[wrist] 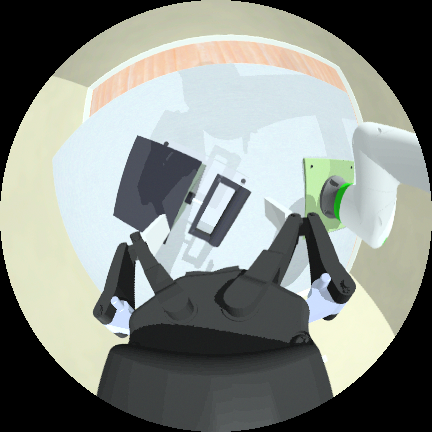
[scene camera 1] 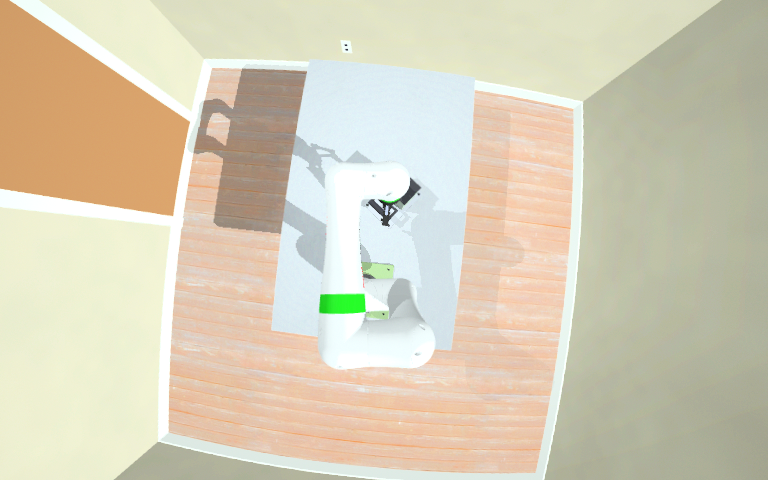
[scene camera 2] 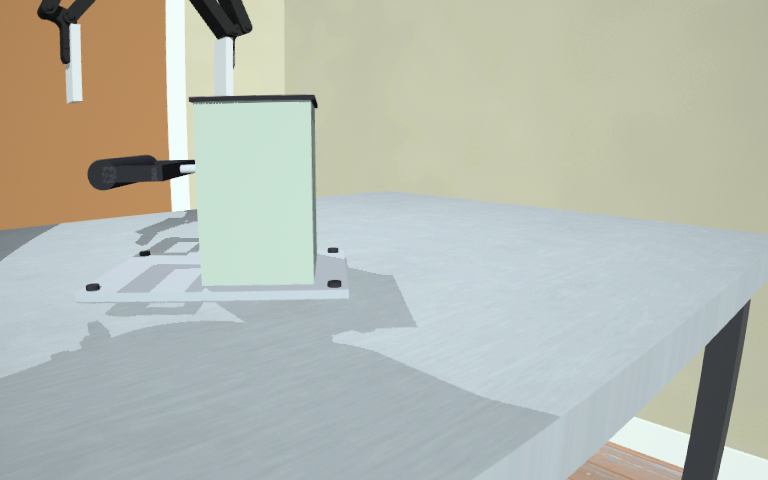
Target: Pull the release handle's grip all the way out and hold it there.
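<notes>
The release handle's pale green housing [scene camera 2: 254, 192] stands upright with a dark lid [scene camera 2: 254, 98] [wrist: 150, 180]. Its black grip [scene camera 2: 124, 172] [wrist: 234, 216], a rectangular loop, sticks out from one side. A short stretch of light rod [scene camera 2: 187, 168] shows between grip and housing. My gripper [scene camera 2: 148, 84] [wrist: 214, 214] is open and empty, with its fingers above the grip's level. In scene camera 2, one fingertip hangs above and left of the grip; the other's lower end is hidden behind the housing. In the wrist view, the grip appears between the pads. The arm mostly hides the handle in scene camera 1.
The housing stands on a light base plate [scene camera 2: 130, 296] with black bolts, on the grey table [scene camera 1: 390, 113] [scene camera 2: 509, 271]. The arm's green mounting plate [scene camera 1: 382, 270] [wrist: 314, 185] is to the right in the wrist view. The white arm [scene camera 1: 342, 243] reaches over the table.
</notes>
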